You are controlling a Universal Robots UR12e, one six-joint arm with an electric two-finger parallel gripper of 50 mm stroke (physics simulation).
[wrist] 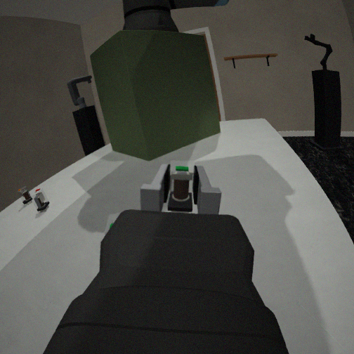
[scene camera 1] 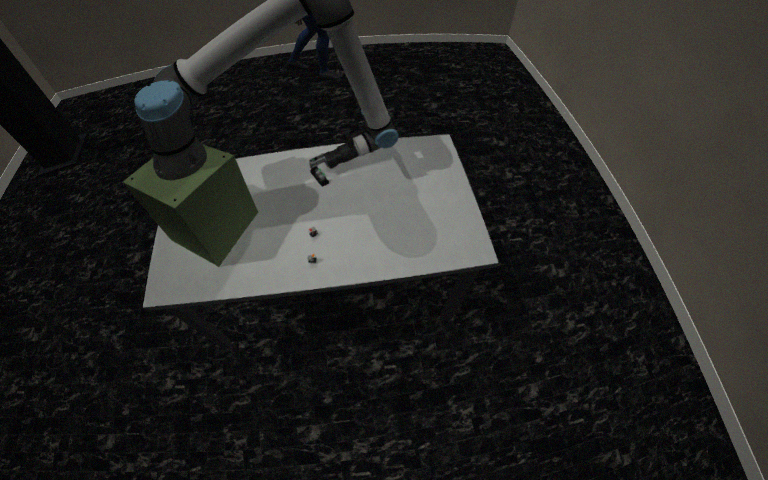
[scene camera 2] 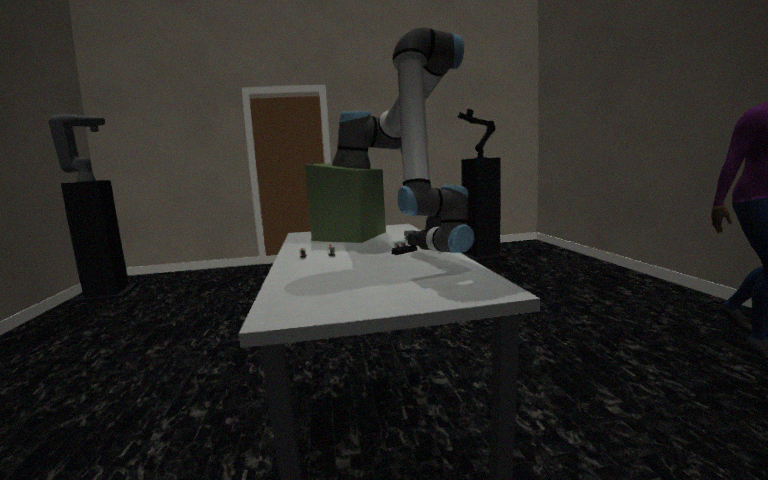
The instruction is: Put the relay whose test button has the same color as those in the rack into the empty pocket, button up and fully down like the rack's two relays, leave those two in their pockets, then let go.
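Pixels of known places: gripper, fingertip midpoint: (scene camera 1: 310, 163) (scene camera 2: 408, 233); arm's base, origin of the base link: (scene camera 1: 180, 162) (scene camera 2: 351, 167).
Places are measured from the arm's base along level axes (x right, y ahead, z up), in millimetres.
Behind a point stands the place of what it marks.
Observation:
My gripper (scene camera 1: 314, 163) @[x -119, y 451, z -285 mm] (scene camera 2: 408, 234) @[x -119, y 451, z -285 mm] (wrist: 181, 176) is shut on the green-button relay (wrist: 181, 189), which has a brown body and a dark base. The relay looks upright, green button up. The dark rack (scene camera 1: 321, 177) (scene camera 2: 403, 250) @[x -70, y 499, z -336 mm] lies on the table right by the gripper, which looks a little above it; the exact gap cannot be told. In the wrist view the gripper body hides most of the rack; a green button (wrist: 111, 226) shows at its left. The empty pocket cannot be made out. A red-button relay (scene camera 1: 313, 231) @[x 204, y 402, z -315 mm] (scene camera 2: 331, 250) @[x 195, y 414, z -326 mm] (wrist: 40, 201) and an orange-button relay (scene camera 1: 312, 258) @[x 316, y 376, z -314 mm] (scene camera 2: 303, 253) @[x 304, y 389, z -331 mm] (wrist: 26, 195) stand apart on the table.
The green robot pedestal (scene camera 1: 209, 209) @[x 157, y 71, z -103 mm] (scene camera 2: 339, 203) @[x 96, y 124, z -167 mm] (wrist: 155, 95) stands at one end of the white table (scene camera 1: 362, 266) @[x 376, y 545, z -354 mm] (scene camera 2: 317, 316) @[x 331, y 1014, z -354 mm] (wrist: 45, 240). The arm casts wide shadows over the tabletop. Black stands with small arms and a person are beyond the table.

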